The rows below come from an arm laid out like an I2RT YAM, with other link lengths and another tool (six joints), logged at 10 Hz.
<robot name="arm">
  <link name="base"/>
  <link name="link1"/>
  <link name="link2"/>
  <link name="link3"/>
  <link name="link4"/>
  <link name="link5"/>
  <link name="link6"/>
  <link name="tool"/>
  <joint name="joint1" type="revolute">
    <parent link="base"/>
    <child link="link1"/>
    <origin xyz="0 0 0.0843" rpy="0 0 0"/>
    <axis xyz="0 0 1"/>
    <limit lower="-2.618" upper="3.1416"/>
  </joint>
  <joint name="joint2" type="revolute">
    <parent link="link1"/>
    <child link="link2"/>
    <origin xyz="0.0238 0.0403 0.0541" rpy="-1.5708 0 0"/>
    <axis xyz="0 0 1"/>
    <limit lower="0" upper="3.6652"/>
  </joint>
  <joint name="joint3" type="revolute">
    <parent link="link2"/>
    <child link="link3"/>
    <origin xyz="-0.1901 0 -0.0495" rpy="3.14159 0 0"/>
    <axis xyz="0 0 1"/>
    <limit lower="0" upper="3.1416"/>
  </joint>
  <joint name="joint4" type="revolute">
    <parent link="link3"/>
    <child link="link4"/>
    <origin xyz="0.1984 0.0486 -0.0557" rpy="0 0 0"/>
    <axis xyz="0 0 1"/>
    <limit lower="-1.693" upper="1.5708"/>
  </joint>
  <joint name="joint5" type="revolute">
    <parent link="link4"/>
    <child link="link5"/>
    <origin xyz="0.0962 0.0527 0.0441" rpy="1.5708 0 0"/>
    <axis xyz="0 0 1"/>
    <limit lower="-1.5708" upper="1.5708"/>
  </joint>
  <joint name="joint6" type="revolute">
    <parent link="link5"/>
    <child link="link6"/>
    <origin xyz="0.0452 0 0.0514" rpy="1.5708 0 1.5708"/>
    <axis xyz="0 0 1"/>
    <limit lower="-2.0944" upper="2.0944"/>
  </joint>
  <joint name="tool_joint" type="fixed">
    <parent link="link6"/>
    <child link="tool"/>
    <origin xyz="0.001 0.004 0.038" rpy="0 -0.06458 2.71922"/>
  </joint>
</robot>
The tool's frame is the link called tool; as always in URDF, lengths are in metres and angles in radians.
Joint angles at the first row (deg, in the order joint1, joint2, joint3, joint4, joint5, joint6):
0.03, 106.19, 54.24, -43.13, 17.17, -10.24
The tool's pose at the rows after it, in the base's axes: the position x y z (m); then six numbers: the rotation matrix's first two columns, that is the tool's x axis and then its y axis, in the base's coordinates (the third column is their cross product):
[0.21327, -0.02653, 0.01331, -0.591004, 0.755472, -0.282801, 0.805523, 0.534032, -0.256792]
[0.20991, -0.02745, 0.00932, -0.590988, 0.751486, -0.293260, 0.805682, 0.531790, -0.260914]
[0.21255, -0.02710, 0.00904, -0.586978, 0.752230, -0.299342, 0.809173, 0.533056, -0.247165]
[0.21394, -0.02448, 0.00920, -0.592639, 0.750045, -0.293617, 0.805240, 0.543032, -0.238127]
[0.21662, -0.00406, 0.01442, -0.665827, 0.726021, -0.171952, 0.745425, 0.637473, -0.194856]
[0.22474, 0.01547, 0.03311, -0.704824, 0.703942, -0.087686, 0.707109, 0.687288, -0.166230]
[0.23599, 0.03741, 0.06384, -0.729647, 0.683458, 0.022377, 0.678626, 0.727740, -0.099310]
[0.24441, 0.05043, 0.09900, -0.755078, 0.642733, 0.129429, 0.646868, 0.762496, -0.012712]
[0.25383, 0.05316, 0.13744, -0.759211, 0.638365, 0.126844, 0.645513, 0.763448, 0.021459]
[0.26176, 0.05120, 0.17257, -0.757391, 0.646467, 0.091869, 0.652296, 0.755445, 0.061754]
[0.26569, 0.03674, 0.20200, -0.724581, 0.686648, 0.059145, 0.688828, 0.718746, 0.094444]
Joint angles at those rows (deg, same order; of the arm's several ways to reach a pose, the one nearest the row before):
0.03, 106.19, 51.31, -40.05, 19.27, -10.22
0.03, 106.19, 49.69, -38.28, 19.94, -10.22
0.06, 106.19, 49.72, -37.45, 19.75, -10.24
0.54, 106.17, 49.89, -37.39, 19.14, -10.33
3.31, 106.17, 52.79, -41.71, 11.88, -13.12
6.37, 106.17, 59.55, -50.11, 6.96, -13.32
8.75, 106.17, 69.47, -60.86, -0.40, -13.82
8.95, 106.17, 79.66, -71.35, -7.94, -17.02
8.86, 106.17, 90.67, -80.84, -9.08, -17.34
8.18, 106.17, 100.81, -87.92, -9.08, -17.34
5.06, 106.17, 109.40, -93.86, -8.91, -17.34

